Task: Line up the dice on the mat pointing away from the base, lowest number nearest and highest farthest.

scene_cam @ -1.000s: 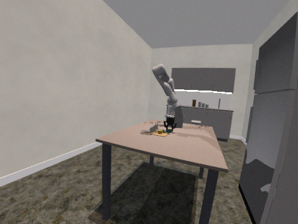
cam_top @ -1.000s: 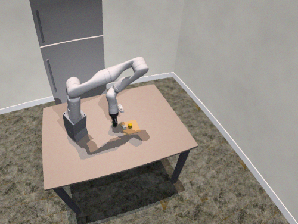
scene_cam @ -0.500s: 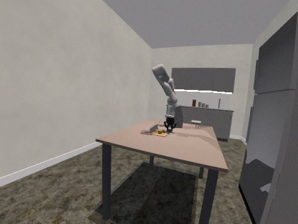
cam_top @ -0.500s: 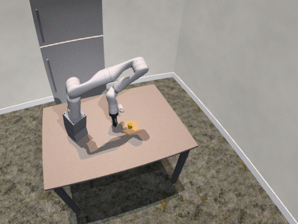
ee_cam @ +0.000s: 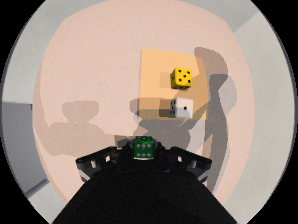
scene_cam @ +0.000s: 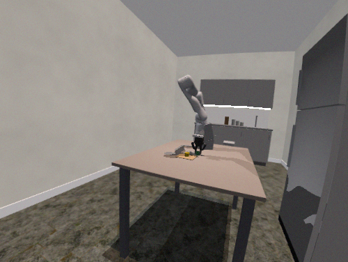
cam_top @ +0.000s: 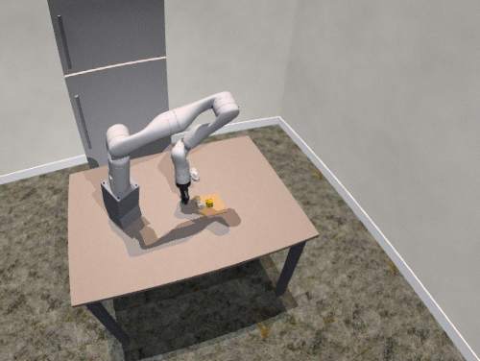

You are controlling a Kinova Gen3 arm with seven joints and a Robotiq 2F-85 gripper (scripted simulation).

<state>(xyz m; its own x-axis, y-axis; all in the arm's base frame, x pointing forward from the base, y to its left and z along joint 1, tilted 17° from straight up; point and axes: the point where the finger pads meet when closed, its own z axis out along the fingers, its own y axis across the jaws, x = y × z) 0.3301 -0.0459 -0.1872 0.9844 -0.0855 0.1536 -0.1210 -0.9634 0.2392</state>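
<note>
The yellow die is 110 mm ahead of my hand and 80 mm to the right of it. Round my hand: mat (110 mm ahead, 80 mm to the right, 20 mm below); then white die (70 mm to the right, 60 mm ahead); then green die (10 mm below).
</note>
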